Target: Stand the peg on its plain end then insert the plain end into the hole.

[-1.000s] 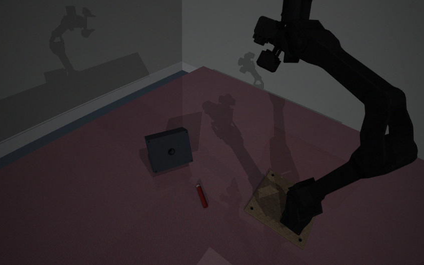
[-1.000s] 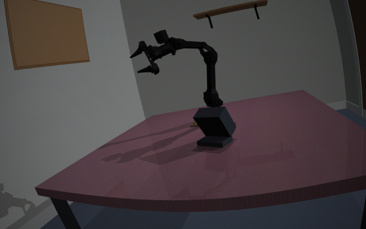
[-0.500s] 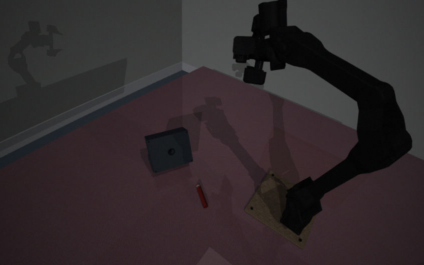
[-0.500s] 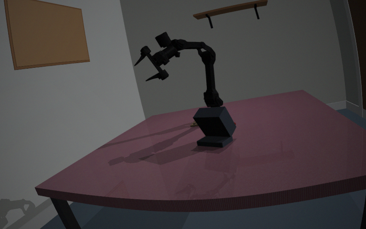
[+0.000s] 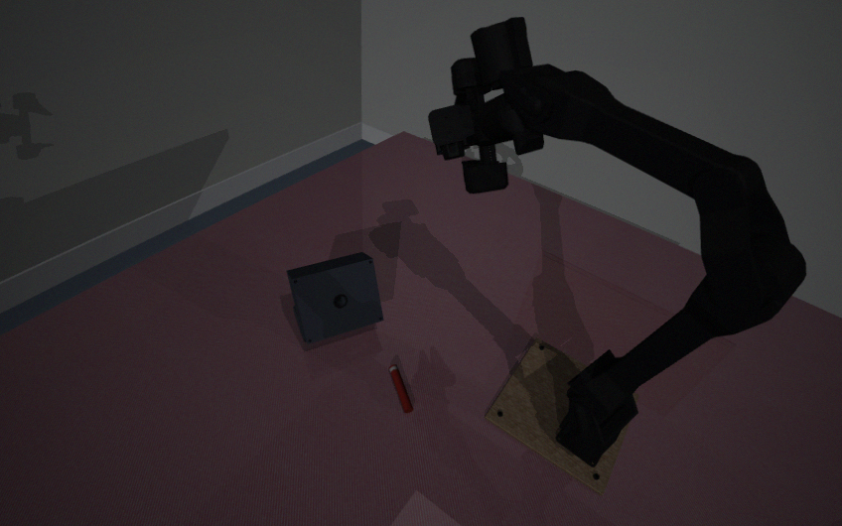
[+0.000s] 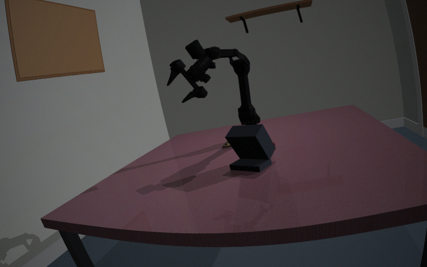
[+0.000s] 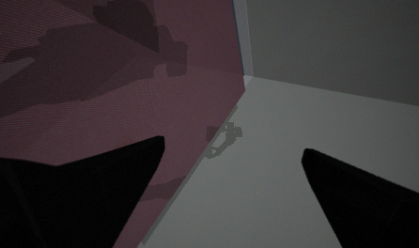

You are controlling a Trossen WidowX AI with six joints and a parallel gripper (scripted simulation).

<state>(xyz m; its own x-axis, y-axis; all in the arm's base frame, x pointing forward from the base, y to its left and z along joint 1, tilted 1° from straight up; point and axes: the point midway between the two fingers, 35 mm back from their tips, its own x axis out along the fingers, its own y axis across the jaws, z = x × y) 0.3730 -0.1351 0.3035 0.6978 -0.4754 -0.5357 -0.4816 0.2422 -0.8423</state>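
My gripper tip is 13 cm past the peg, 26 cm to the right of it and 29 cm above it. The rest, counted from my gripper tip: sloped panel (2 cm ahead, 26 cm to the left, 22 cm below); then flat foot (5 cm ahead, 25 cm to the left, 29 cm below).
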